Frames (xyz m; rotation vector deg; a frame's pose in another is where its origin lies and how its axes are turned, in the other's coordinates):
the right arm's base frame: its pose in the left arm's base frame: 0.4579 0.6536 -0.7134 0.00 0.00 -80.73
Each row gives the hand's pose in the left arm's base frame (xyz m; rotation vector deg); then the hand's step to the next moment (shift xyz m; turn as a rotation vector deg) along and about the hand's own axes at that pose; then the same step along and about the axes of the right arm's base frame.
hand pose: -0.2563 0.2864 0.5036 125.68 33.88 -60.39
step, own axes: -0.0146 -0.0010 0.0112 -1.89 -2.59 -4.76
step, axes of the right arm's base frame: 0.0064 -0.0162 0.0060 -4.89 0.58 2.94
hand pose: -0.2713 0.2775 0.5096 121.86 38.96 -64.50
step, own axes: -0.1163 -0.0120 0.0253 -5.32 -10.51 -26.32
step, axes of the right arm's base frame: 0.0143 -0.0833 0.0846 -24.45 8.04 12.99
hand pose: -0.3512 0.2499 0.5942 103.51 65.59 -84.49
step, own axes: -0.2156 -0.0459 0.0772 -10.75 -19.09 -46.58
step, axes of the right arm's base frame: 0.0848 -0.1025 0.1920 -43.23 13.74 24.33
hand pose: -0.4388 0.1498 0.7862 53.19 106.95 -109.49
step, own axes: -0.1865 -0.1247 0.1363 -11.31 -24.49 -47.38
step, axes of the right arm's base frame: 0.1622 0.0021 0.2064 -44.87 11.16 28.89
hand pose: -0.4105 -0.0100 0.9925 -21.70 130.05 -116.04
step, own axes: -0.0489 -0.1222 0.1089 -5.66 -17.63 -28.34
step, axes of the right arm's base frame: 0.1186 0.0691 0.1017 -26.41 5.92 20.34
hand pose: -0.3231 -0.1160 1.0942 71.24 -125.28 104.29
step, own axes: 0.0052 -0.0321 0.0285 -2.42 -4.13 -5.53
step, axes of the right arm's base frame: 0.0307 0.0233 0.0197 -5.65 2.55 3.88
